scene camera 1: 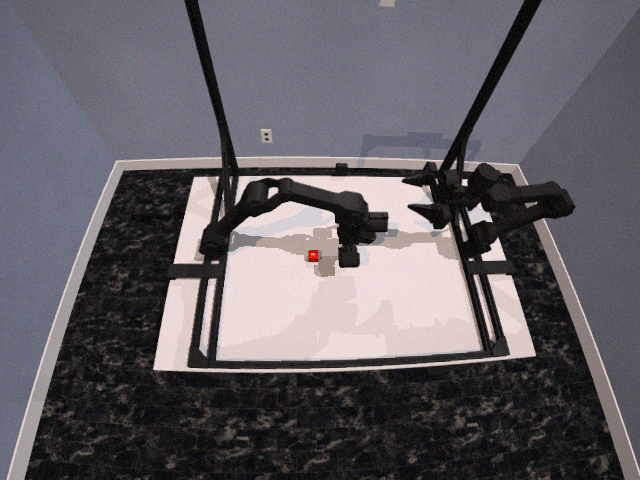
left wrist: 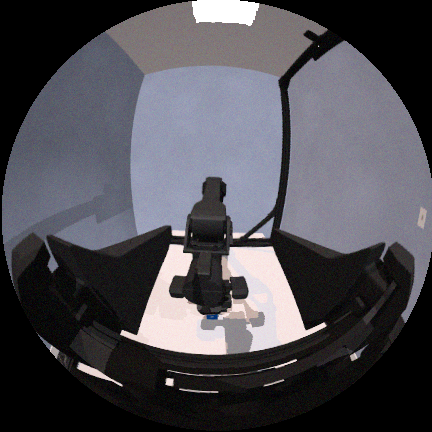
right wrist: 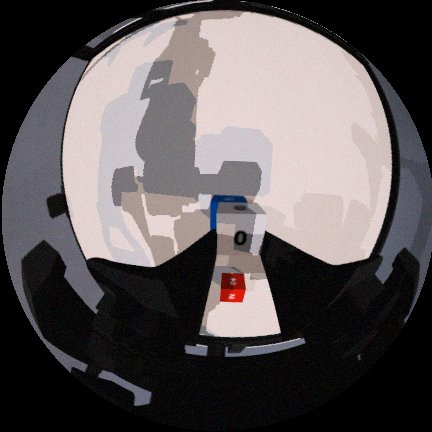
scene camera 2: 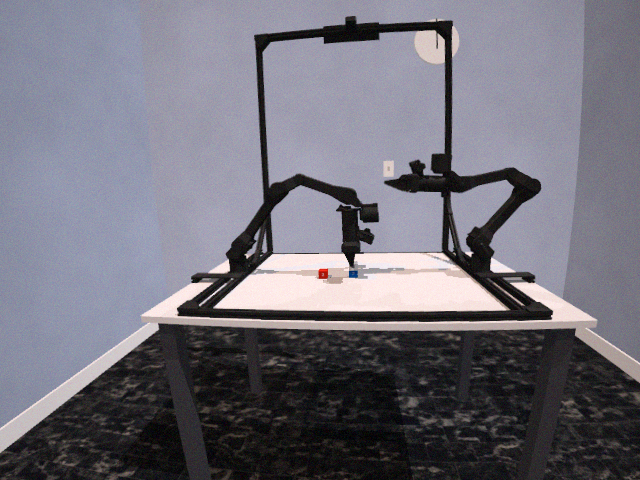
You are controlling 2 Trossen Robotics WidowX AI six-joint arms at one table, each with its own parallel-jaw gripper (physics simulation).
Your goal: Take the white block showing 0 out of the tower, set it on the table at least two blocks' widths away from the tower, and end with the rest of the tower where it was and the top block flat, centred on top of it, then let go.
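Frame: origin at the left arm's base, x ahead, y left, z up, level; metres.
Where they show: left gripper, between the fingertips: (scene camera 1: 404, 192) (left wrist: 222, 232) (scene camera 2: 385, 182); right gripper, between the fingertips: (scene camera 1: 344, 250) (right wrist: 238, 234) (scene camera 2: 351, 265); left arm's base, origin of its link: (scene camera 1: 470, 250) (scene camera 2: 480, 270); right arm's base, origin of its link: (scene camera 1: 215, 251) (right wrist: 216, 343) (scene camera 2: 238, 271).
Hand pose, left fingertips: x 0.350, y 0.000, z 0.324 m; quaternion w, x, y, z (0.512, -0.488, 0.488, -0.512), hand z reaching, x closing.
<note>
Things, the pixels of their top centre, and the offset from my left fingertips. "spot": a spot on its surface instead. Level surfaces: height alone.
- white block, centre of its top: (right wrist: 240, 236) 0.117 m ahead, 0.011 m left, 0.285 m down
- blue block, centre of its top: (right wrist: 227, 219) (left wrist: 211, 310) (scene camera 2: 353, 268) 0.117 m ahead, 0.003 m left, 0.314 m down
- red block, centre of its top: (right wrist: 231, 295) (scene camera 1: 313, 254) (scene camera 2: 323, 269) 0.229 m ahead, 0.015 m left, 0.314 m down
- white table, height of its surface: 0.343 m down
- black frame, a spot on its surface: (scene camera 2: 361, 313) spot: 0.094 m ahead, 0.375 m left, 0.323 m down
The white block (right wrist: 229, 241) shows a 0 in the right wrist view, on its front and top. My right gripper (right wrist: 238, 234) (scene camera 2: 352, 265) points down and is shut on it, a fingertip against each side. The blue block (scene camera 2: 353, 274) (left wrist: 212, 317) (right wrist: 229, 199) is directly under the fingers in scene camera 2; in the right wrist view it shows behind and left of the white one. Whether the two touch is unclear. Both are hidden under the arm in scene camera 1. My left gripper (scene camera 1: 406, 193) (scene camera 2: 385, 182) is open and empty, high at the right.
A red block (scene camera 1: 313, 255) (scene camera 2: 323, 273) (right wrist: 232, 287) showing 2 in the right wrist view sits on the white table (scene camera 1: 268, 320) (scene camera 2: 289, 297), left of the blue block in scene camera 2. A black frame (scene camera 1: 341, 360) (scene camera 2: 361, 313) borders the work area, with uprights at both sides.
</note>
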